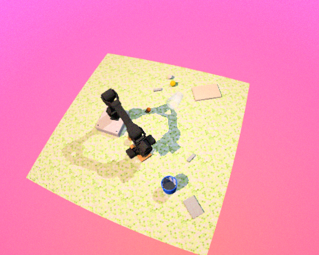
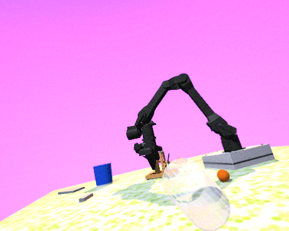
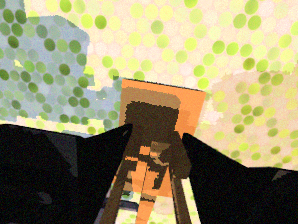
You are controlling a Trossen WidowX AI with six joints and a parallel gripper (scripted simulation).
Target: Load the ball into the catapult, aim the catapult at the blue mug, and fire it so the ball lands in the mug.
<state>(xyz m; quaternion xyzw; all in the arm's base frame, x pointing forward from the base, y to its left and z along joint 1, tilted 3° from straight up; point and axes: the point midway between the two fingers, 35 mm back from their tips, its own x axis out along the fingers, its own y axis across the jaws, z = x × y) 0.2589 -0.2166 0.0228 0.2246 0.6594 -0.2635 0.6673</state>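
My gripper tip is now 6 cm past the orange ball, 34 cm to the right of it and 2 cm above it. From my gripper tip the other things lie so: grey slab (38 cm ahead, 27 cm to the right, 3 cm below); then blue mug (22 cm ahead, 18 cm to the right); then orange catapult (4 cm behind, 6 cm to the left, 2 cm above).
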